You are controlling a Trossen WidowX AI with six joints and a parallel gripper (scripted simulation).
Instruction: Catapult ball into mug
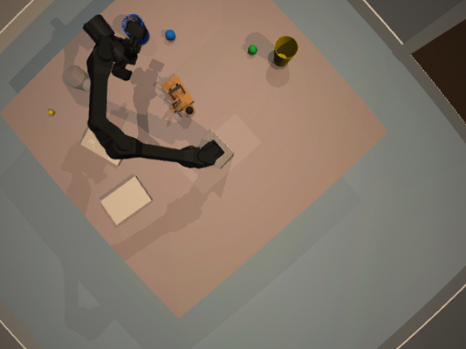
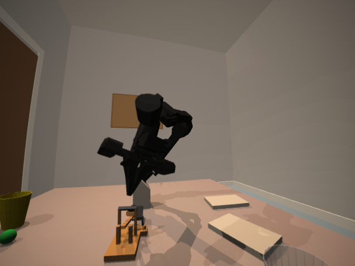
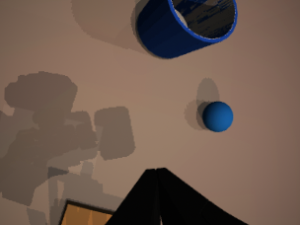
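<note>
Now: the black ball 26 cm behind my gripper tip, 1 cm to the right of it and 14 cm below it. Also, from my gripper tip: orange wooden catapult (19 cm behind, 14 cm below); then blue ball (7 cm ahead, 16 cm to the right, 17 cm below); then blue mug (17 cm ahead, 6 cm to the right, 17 cm below).
</note>
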